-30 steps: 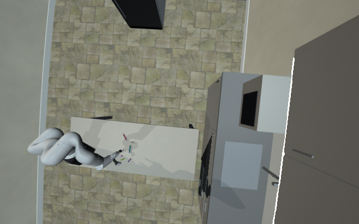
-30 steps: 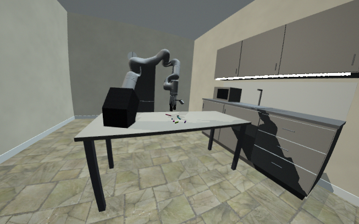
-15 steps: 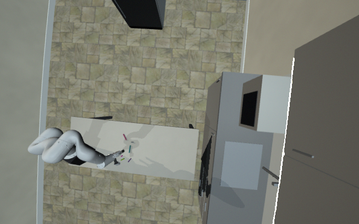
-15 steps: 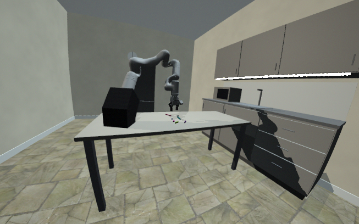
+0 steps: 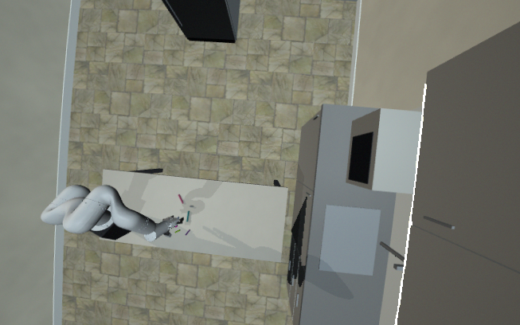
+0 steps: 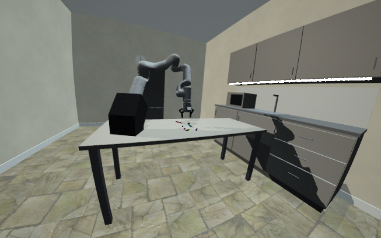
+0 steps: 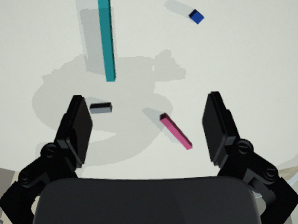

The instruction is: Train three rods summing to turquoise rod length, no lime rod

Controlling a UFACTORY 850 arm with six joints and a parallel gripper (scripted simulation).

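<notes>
My hand is 100 mm above the grey rod, 80 mm to the right of it and 70 mm short of it. Round my hand: turquoise rod (100 mm below, 40 mm ahead, 10 mm to the right); then magenta rod (120 mm to the right, 100 mm below, 60 mm behind); then small blue rod (100 mm below, 50 mm behind, 40 mm to the right).
</notes>
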